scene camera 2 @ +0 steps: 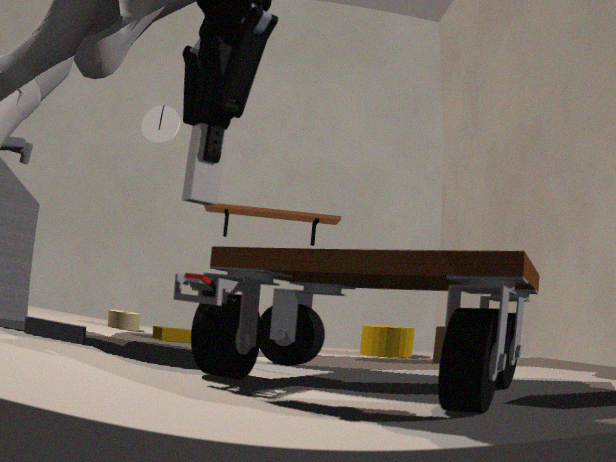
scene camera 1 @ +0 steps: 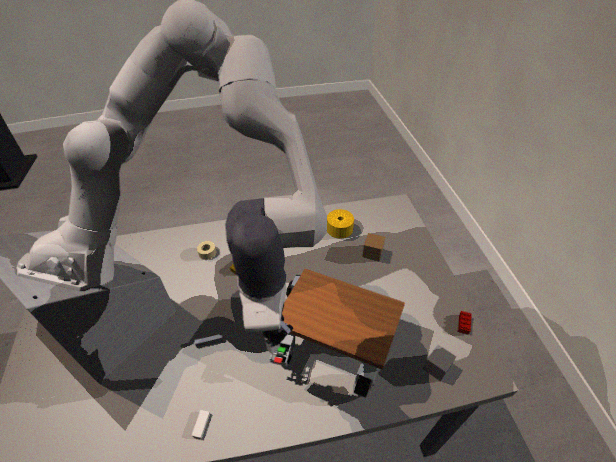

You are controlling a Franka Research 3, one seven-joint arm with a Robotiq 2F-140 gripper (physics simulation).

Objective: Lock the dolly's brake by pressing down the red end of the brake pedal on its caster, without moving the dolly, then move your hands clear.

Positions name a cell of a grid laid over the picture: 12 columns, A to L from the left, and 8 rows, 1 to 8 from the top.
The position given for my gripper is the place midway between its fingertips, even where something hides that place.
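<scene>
Wooden dolly (scene camera 2: J7) (scene camera 1: H6). Yellow cylinder (scene camera 2: H6). My gripper (scene camera 2: D4).
</scene>
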